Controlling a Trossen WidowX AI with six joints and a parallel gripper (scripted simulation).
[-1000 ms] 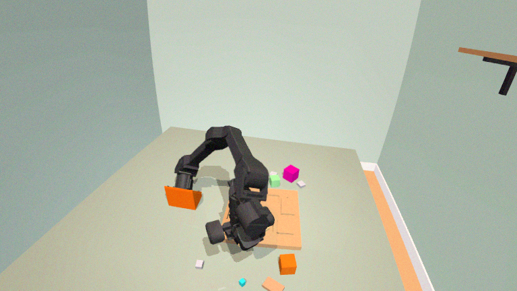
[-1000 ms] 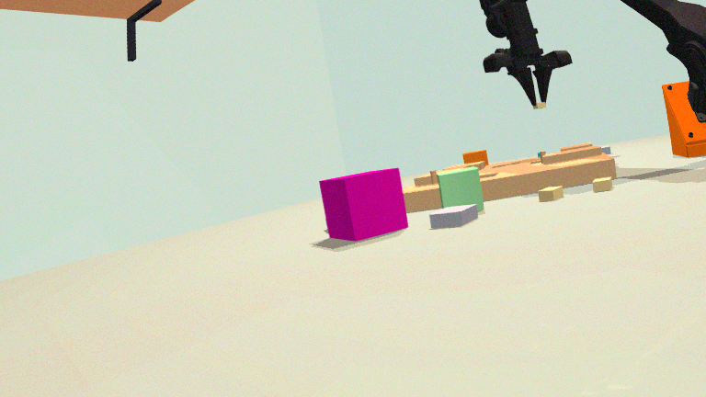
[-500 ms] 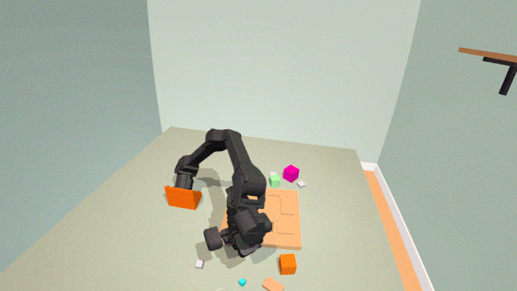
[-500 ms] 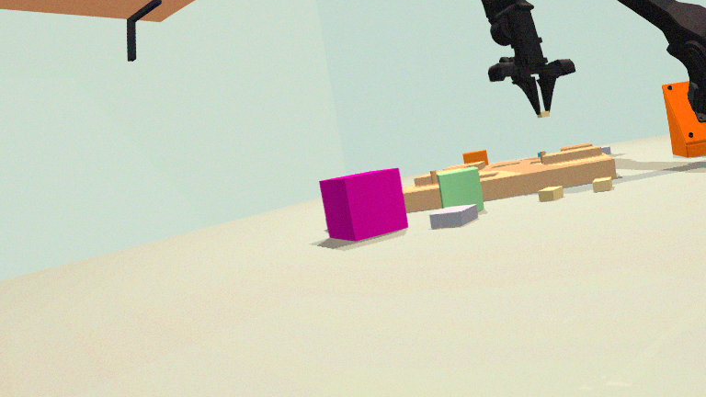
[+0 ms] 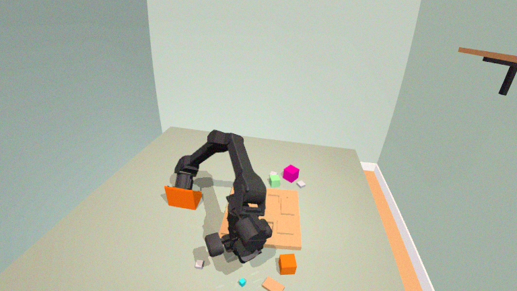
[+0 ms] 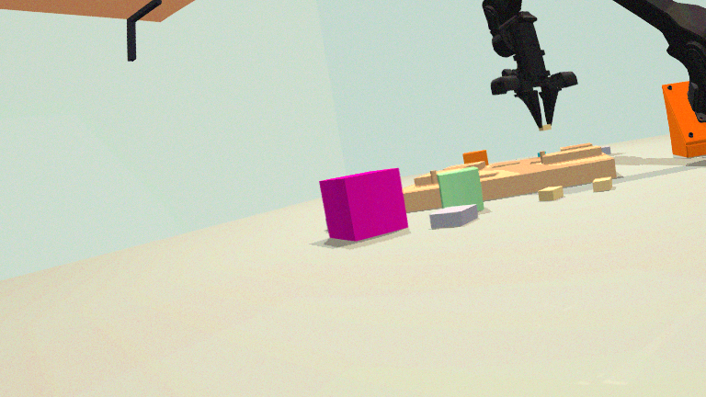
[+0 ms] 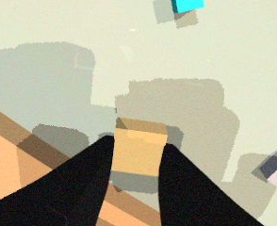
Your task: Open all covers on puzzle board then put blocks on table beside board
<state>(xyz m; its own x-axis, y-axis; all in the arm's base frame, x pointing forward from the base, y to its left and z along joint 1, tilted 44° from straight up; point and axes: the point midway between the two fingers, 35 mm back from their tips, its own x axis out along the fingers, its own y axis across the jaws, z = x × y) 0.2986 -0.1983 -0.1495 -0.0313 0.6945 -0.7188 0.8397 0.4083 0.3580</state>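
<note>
The tan puzzle board is 21 cm to the left of my gripper tip, 5 cm below it and 4 cm ahead of it. The rest, counted from my gripper tip: tan piece (12 cm ahead, 6 cm to the right, 6 cm below); cyan block (6 cm to the right, 6 cm below, 2 cm ahead); orange cube (15 cm ahead, 5 cm below, 1 cm to the left).
</note>
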